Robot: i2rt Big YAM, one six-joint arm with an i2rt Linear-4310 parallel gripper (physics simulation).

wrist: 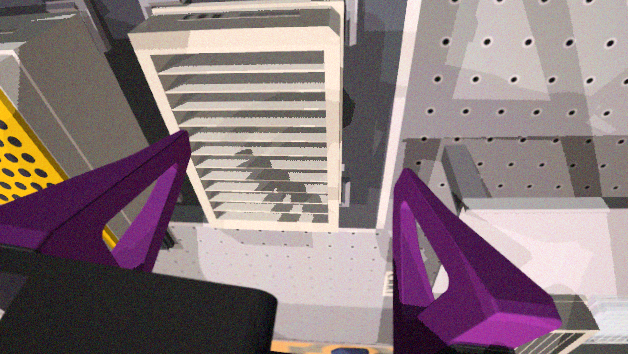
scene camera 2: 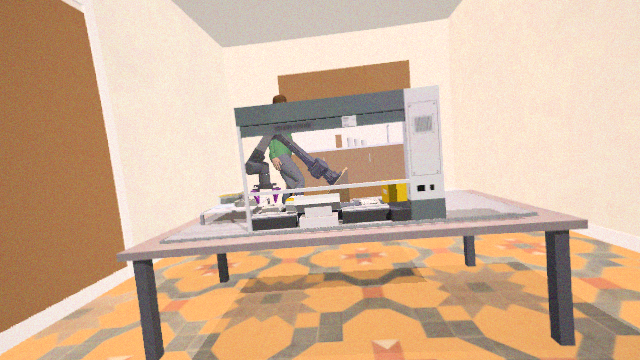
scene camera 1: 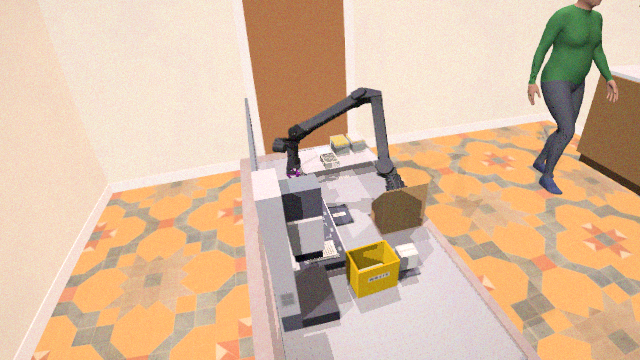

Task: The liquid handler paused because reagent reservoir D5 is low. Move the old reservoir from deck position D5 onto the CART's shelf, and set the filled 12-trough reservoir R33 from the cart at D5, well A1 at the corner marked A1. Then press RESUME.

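Where they show: gripper, fingertip midpoint: (wrist: 296, 159) (scene camera 2: 266, 203); arm's base at its link origin: (scene camera 1: 397, 193).
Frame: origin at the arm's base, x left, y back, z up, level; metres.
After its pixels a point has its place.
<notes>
My gripper (scene camera 1: 293, 173) @[x -0.293, y -0.459, z -0.047 m] (scene camera 2: 265, 196) @[x -0.293, y -0.459, z -0.047 m] (wrist: 296, 159) @[x -0.293, y -0.459, z -0.047 m] is open and empty, pointing down at the handler's far end. In the wrist view the old reservoir (wrist: 260, 39) @[x -0.276, y -0.505, z -0.062 m], a cream frame with parallel troughs, sits on the dark deck between and beyond my fingertips; the D5 and A1 marks cannot be read. The cart's white shelf (wrist: 540, 240) @[x -0.473, y -0.377, z -0.083 m] (scene camera 1: 355, 160) @[x -0.494, y -0.100, z -0.083 m] is to the right in the wrist view. A slatted cream reservoir (wrist: 562, 342) @[x -0.548, y -0.270, z -0.052 m] (scene camera 1: 329, 160) @[x -0.477, y -0.255, z -0.056 m] stands on the cart, partly behind my right finger in the wrist view; its label is unreadable. I cannot make out the RESUME button.
A yellow tip rack (wrist: 17, 160) @[x -0.171, y -0.453, z -0.032 m] and a tall grey block (wrist: 80, 90) @[x -0.187, y -0.470, z -0.067 m] stand left of the reservoir. The handler's upper beam (scene camera 2: 320, 107) @[x 0.054, y -0.598, z 0.370 m] spans the deck. A yellow waste bin (scene camera 1: 375, 280) @[x 0.413, y -0.195, z -0.074 m], a brown panel (scene camera 1: 400, 210) @[x 0.076, y -0.005, z -0.038 m] and a white box (scene camera 1: 406, 255) @[x 0.345, y -0.063, z -0.040 m] stand on the table. A person (scene camera 1: 572, 50) is beyond it.
</notes>
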